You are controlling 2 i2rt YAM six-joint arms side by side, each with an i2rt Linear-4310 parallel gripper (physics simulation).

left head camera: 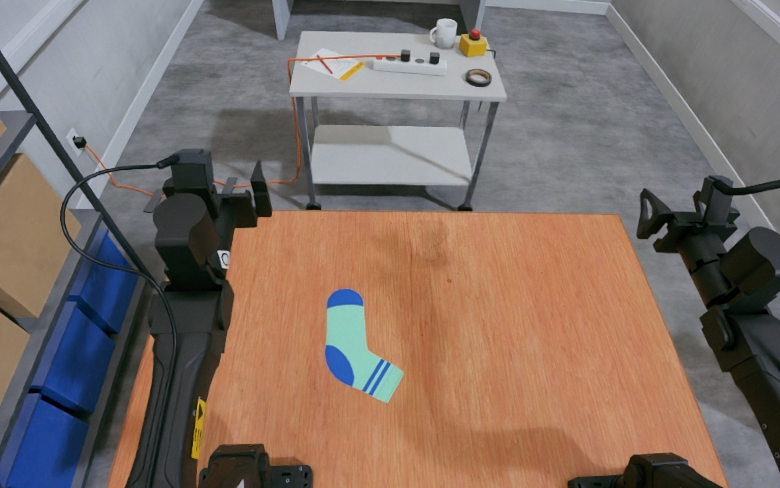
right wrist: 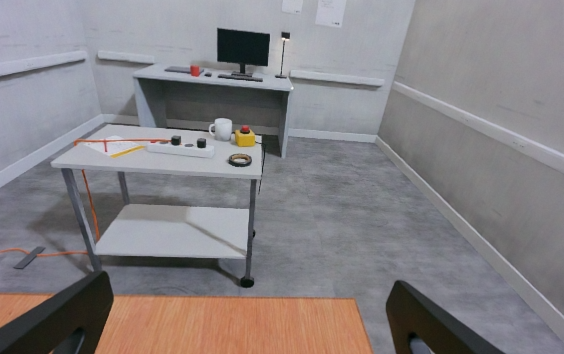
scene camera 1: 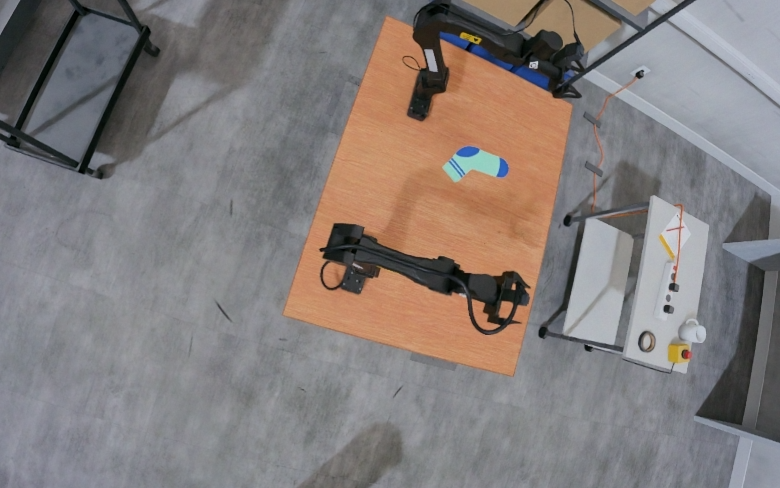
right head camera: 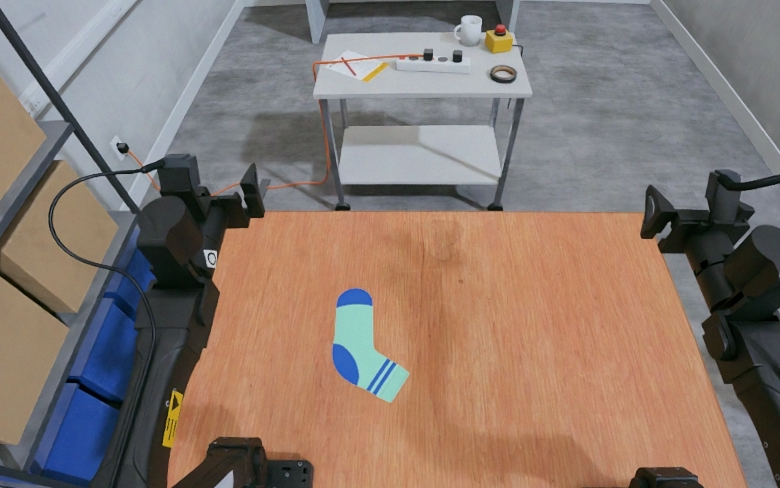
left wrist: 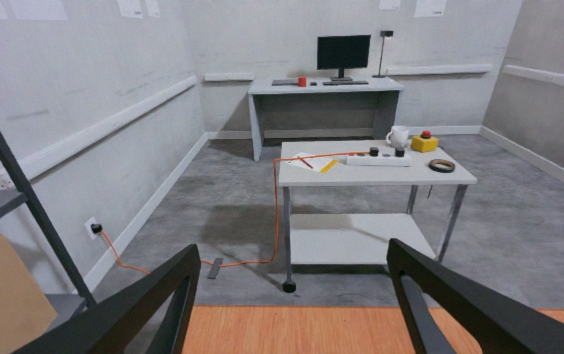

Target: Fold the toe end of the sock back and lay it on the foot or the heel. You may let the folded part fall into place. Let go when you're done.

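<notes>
A mint-green sock [left head camera: 346, 328] [right head camera: 354, 328] [scene camera 1: 486, 163] lies flat and unfolded on the wooden table [left head camera: 517, 345] [right head camera: 517, 345] [scene camera 1: 368, 189]. Its blue toe [left head camera: 345, 298] [right head camera: 354, 297] points to the table's far edge. Its blue heel [left head camera: 338, 364] [right head camera: 345, 364] [scene camera 1: 467, 151] is on the left side in both head views, and the striped cuff [left head camera: 386, 382] [right head camera: 392, 382] points to the lower right. My left gripper [left wrist: 292, 250] is open and empty, raised at the table's far left corner. My right gripper [right wrist: 256, 288] is open and empty, raised at the far right. Neither touches the sock.
A shelf with blue bins [left head camera: 71, 359] [right head camera: 106, 351] and cardboard boxes [left head camera: 34, 230] [right head camera: 60, 241] stands along the table's left side in the head views. Beyond the far edge stands a white trolley [left head camera: 396, 92] [right head camera: 419, 92] with a mug [left head camera: 445, 33] and a power strip [left head camera: 409, 66].
</notes>
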